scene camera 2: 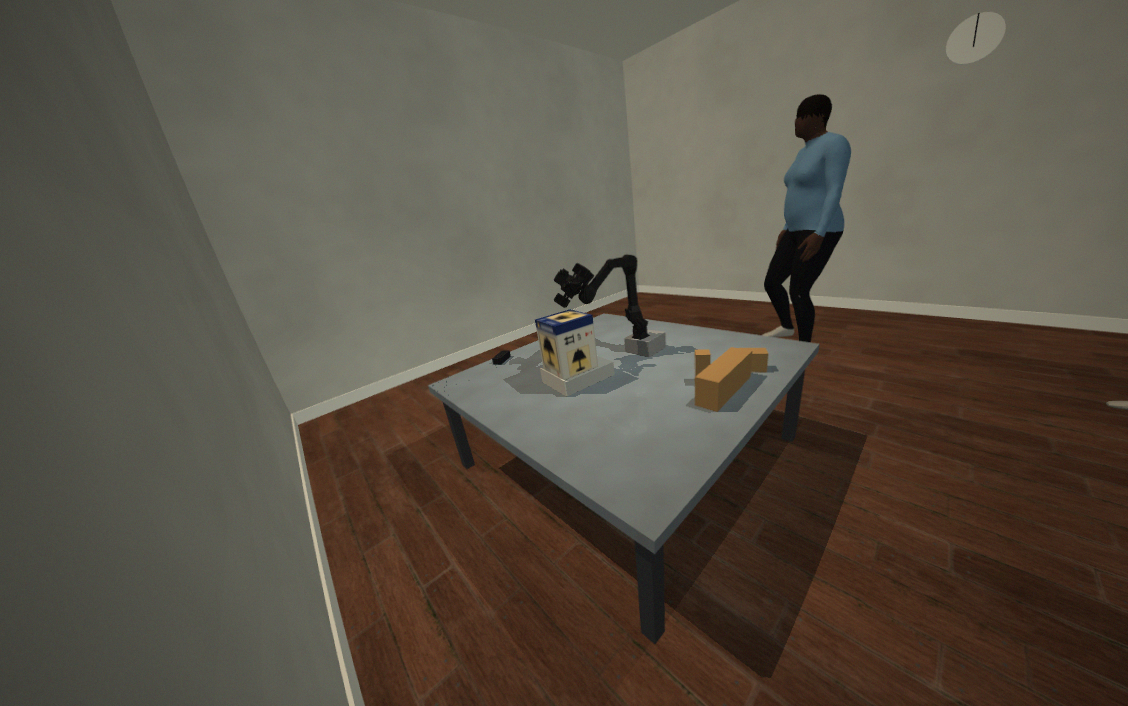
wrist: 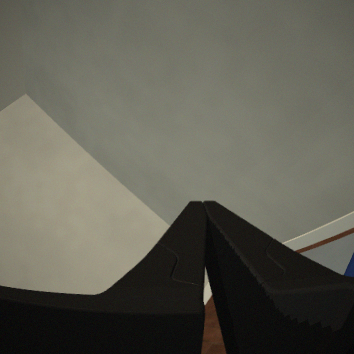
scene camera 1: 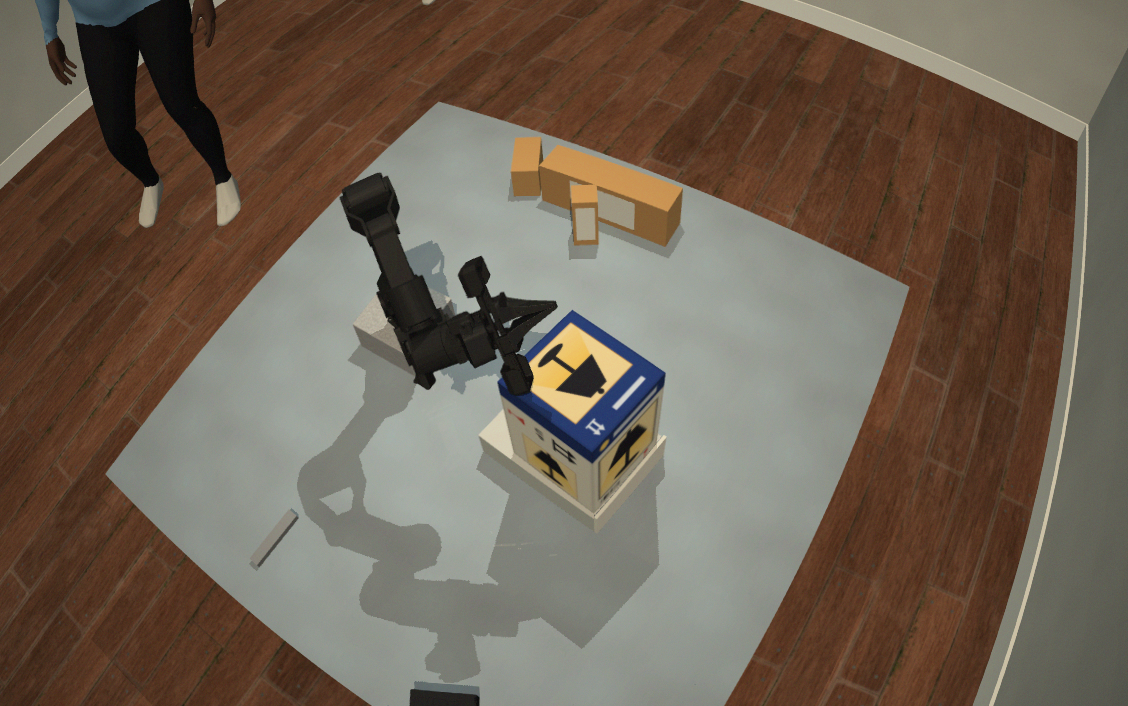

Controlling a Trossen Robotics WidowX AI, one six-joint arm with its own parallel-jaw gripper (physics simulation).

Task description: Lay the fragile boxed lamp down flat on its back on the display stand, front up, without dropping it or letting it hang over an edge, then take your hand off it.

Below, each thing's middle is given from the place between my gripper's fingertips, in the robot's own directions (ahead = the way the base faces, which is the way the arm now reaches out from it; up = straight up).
My hand is 1 cm short of the display stand (scene camera 1: 495,439) and 38 cm above it. Round my hand: grey bar (scene camera 1: 287,521) (28 cm behind, 51 cm to the right, 41 cm below).
